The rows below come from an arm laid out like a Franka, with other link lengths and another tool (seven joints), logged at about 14 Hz.
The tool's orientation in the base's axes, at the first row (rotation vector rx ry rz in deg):
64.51 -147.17 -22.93
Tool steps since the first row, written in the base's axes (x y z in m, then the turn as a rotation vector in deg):
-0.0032 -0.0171 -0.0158 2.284 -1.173 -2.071
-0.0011 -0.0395 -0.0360 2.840 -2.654 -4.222
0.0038 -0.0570 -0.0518 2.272 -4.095 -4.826
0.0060 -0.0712 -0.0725 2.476 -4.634 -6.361
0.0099 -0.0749 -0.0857 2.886 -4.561 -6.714
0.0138 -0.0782 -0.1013 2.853 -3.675 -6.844
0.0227 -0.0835 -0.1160 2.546 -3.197 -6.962
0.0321 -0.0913 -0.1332 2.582 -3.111 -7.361
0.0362 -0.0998 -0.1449 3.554 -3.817 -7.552
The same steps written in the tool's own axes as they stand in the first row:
0.0122 -0.0149 0.0135 -0.939 -3.043 0.861
0.0242 -0.0384 0.0282 -0.548 -5.174 2.421
0.0315 -0.0589 0.0385 0.793 -5.963 3.005
0.0373 -0.0773 0.0547 0.810 -7.019 4.260
0.0353 -0.0872 0.0648 0.433 -7.373 4.434
0.0327 -0.0977 0.0771 -0.229 -6.821 4.680
0.0285 -0.1125 0.0865 -0.408 -6.350 4.968
0.0254 -0.1302 0.0975 -0.561 -6.466 5.330
0.0272 -0.1428 0.1056 -0.692 -7.640 5.038

